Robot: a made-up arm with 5 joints. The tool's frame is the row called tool.
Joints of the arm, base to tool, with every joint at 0 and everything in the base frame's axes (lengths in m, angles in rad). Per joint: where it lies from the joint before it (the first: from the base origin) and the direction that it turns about. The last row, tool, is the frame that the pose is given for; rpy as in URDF.
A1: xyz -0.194 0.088 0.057 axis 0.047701 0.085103 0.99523
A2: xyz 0.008 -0.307 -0.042 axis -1 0 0
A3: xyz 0 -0.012 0.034 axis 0.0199 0.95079 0.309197
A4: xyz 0.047 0.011 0.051 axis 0 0 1
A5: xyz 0.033 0.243 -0.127 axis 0 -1 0
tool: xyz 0.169 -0.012 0.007 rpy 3.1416 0 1.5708
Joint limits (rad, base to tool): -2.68..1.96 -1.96..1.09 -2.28..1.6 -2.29..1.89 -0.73..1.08
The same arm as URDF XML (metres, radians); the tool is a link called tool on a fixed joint. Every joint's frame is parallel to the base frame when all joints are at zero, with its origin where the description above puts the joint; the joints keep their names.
<robot name="arm">
<joint name="tool_joint" type="fixed"><parent link="link5"/><child link="tool"/><origin xyz="0.169 -0.012 0.007" rpy="-3.1416 0 1.5708"/></joint>
<joint name="A5" type="revolute"><parent link="link4"/><child link="link5"/><origin xyz="0.033 0.243 -0.127"/><axis xyz="0 -1 0"/><limit lower="-0.73" upper="1.08"/></joint>
<joint name="A4" type="revolute"><parent link="link3"/><child link="link4"/><origin xyz="0.047 0.011 0.051"/><axis xyz="0 0 1"/><limit lower="-2.29" upper="1.89"/></joint>
<joint name="A3" type="revolute"><parent link="link2"/><child link="link3"/><origin xyz="0 -0.012 0.034"/><axis xyz="0.0199 0.95079 0.309197"/><limit lower="-2.28" upper="1.6"/></joint>
<joint name="A2" type="revolute"><parent link="link1"/><child link="link2"/><origin xyz="0.008 -0.307 -0.042"/><axis xyz="-1 0 0"/><limit lower="-1.96" upper="1.09"/></joint>
<joint name="A1" type="revolute"><parent link="base"/><child link="link1"/><origin xyz="-0.194 0.088 0.057"/><axis xyz="0.047701 0.085103 0.99523"/><limit lower="-2.68" upper="1.96"/></joint>
<link name="base"/>
<link name="link1"/>
<link name="link2"/>
<link name="link3"/>
<link name="link4"/>
<link name="link5"/>
<link name="tool"/>
</robot>

